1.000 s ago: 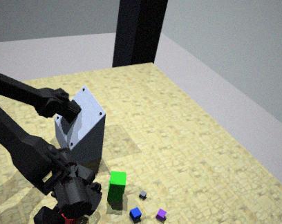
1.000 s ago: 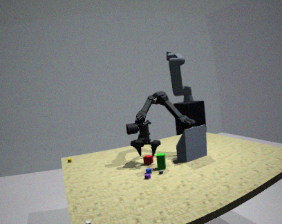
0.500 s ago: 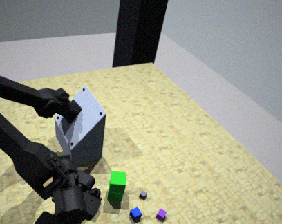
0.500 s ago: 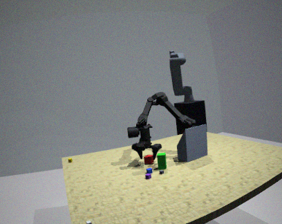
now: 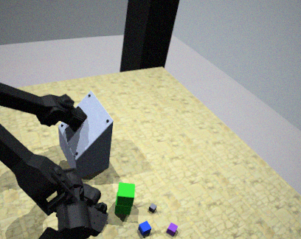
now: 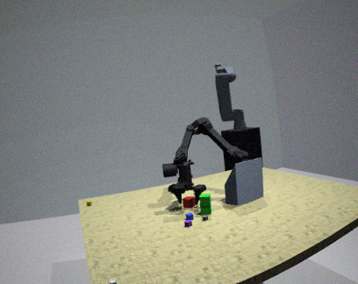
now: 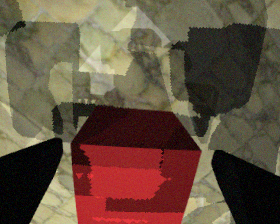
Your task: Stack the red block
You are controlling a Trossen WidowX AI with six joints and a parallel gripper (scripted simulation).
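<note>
The dark cube is 40 mm ahead of my gripper tip and 230 mm to the left of it. The rest, counted from my gripper tip: red block (10 mm above); then purple cube (130 mm ahead, 240 mm to the left); then blue cube (90 mm ahead, 170 mm to the left).
</note>
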